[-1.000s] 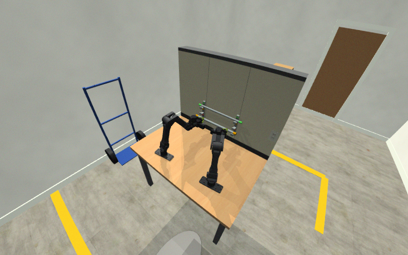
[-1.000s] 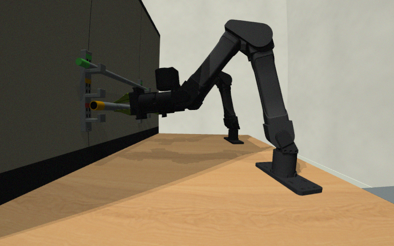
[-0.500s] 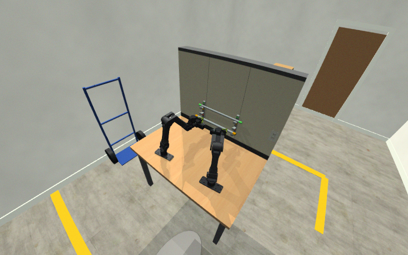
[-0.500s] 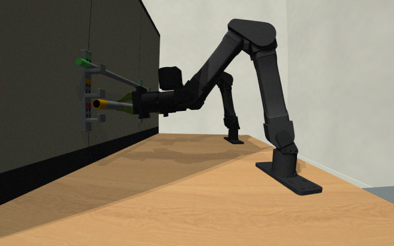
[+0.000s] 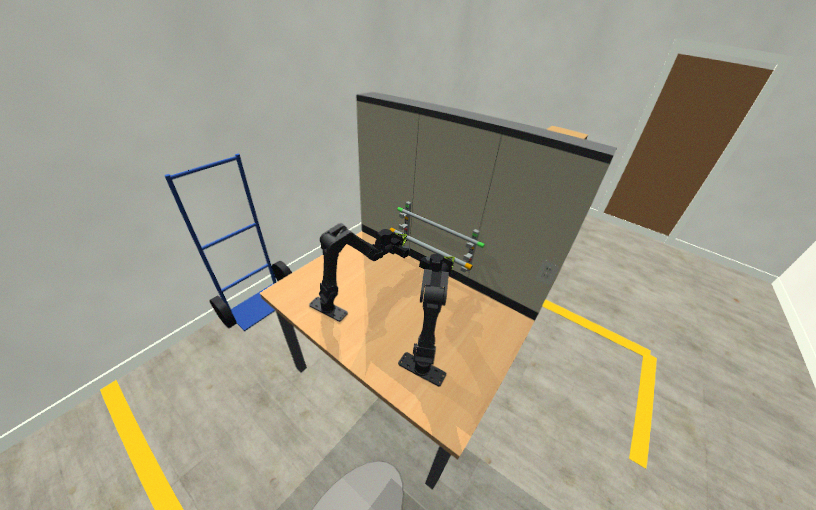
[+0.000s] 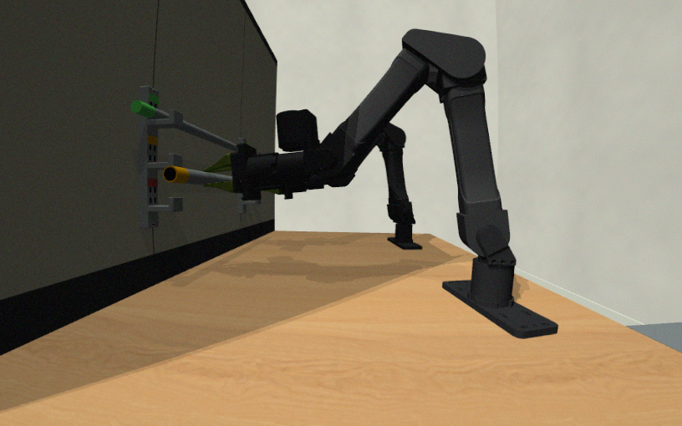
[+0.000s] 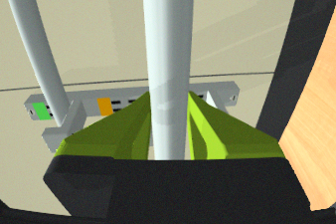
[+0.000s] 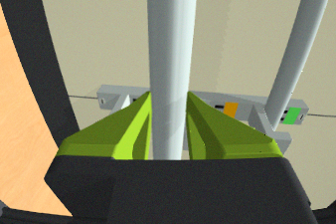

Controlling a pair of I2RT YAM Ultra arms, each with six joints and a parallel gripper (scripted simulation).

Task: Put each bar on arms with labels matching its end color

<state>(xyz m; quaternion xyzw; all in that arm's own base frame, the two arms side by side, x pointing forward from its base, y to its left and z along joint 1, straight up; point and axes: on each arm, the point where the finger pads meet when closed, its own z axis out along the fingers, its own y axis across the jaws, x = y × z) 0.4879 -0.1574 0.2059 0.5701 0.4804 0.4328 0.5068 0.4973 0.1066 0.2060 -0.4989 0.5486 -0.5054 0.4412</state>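
The orange-ended bar is 15 cm to the right of my left hand. Also, from my left hand: wall panel: 15 cm ahead, 17 cm to the right, 22 cm above; then green-ended bar: 6 cm ahead, 16 cm to the right, 11 cm above.
The orange-ended bar is 15 cm to the left of my right hand and 1 cm ahead of it. From my right hand the other things lie so: wall panel: 22 cm above, 16 cm ahead, 12 cm to the left; green-ended bar: 14 cm to the left, 11 cm above, 7 cm ahead.
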